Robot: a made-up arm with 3 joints.
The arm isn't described. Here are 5 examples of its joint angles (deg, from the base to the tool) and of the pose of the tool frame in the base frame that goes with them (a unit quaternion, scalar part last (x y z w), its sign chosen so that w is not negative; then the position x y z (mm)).
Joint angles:
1: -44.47 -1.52 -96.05
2: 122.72 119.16 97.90
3: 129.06 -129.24 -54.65
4: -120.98 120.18 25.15
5: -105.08 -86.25 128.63
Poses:
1: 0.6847 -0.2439 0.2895 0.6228 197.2 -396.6 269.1
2: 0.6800 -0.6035 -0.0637 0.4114 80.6 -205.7 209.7
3: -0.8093 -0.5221 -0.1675 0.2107 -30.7 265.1 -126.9
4: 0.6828 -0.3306 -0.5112 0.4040 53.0 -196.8 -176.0
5: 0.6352 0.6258 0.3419 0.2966 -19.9 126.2 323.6
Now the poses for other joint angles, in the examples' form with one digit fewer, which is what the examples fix.
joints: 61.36 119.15 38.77
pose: -0.560 0.490 -0.614 0.265 -52 -207 221
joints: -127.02 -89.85 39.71
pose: -0.702 -0.703 0.081 0.082 -182 140 197
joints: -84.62 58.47 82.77
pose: -0.180 -0.202 -0.659 0.702 15 -373 77
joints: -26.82 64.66 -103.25
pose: 0.721 -0.529 -0.169 0.413 -114 -433 -2
